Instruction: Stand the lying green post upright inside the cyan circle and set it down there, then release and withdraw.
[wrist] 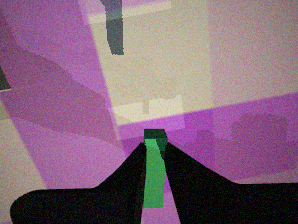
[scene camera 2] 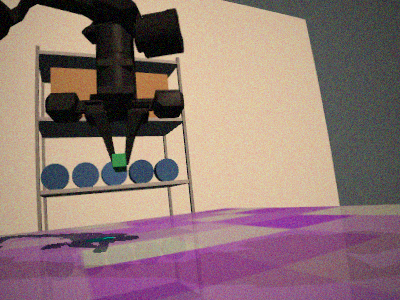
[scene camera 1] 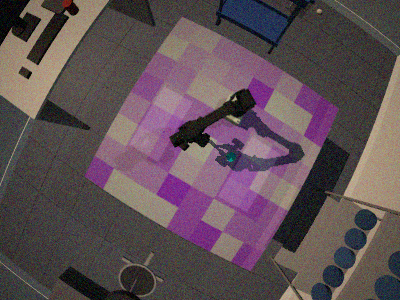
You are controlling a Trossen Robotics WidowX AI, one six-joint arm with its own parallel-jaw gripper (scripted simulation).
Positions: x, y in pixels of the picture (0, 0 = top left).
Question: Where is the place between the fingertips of the gripper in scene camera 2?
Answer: At 120, 165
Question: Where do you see a green post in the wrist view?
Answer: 155, 140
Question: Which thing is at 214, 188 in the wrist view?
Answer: The gripper.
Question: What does the gripper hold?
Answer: A green post.
